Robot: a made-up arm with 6 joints.
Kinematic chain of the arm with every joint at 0, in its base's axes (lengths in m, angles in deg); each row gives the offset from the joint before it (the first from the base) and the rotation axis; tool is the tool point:
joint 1: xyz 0 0 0.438 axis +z
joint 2: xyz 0 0 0 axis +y
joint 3: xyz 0 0 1.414 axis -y
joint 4: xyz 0 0 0 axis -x
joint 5: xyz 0.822 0 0 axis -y
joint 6: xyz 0 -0.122 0 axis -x
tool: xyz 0 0 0
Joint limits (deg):
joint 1: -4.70..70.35
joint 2: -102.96..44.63
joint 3: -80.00..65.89
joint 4: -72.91..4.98
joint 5: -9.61..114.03
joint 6: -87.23..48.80
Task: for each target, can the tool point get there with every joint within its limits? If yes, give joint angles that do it. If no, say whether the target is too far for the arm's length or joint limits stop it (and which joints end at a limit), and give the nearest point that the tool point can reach.
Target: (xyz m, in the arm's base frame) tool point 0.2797 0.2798 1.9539
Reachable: yes | joints 62.08 -17.59 -3.21 -17.79 40.43 -59.95
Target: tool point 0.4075 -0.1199 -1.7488
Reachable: no: joint limits stop it (at a limit: joint 1, joint 2, joint 3, joint 4) | nearest point -0.1598 -0.5541 0.3342 | short by 2.202 m
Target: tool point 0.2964 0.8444 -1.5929
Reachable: no: joint limits stop it (at a limit: joint 1, joint 2, joint 4) | nearest point 0.3588 0.8981 0.6145 | short by 2.209 m
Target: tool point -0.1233 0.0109 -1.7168
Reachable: no: joint limits stop it (at a limit: joint 1, joint 2, joint 3, joint 4) | nearest point -0.5766 0.0114 0.3342 | short by 2.100 m
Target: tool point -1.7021 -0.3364 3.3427
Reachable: no: too far | nearest point -1.1049 -0.2184 2.3236 | short by 1.187 m
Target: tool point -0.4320 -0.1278 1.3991
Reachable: yes | joints 6.93 -60.38 -35.22 -52.22 65.45 32.56
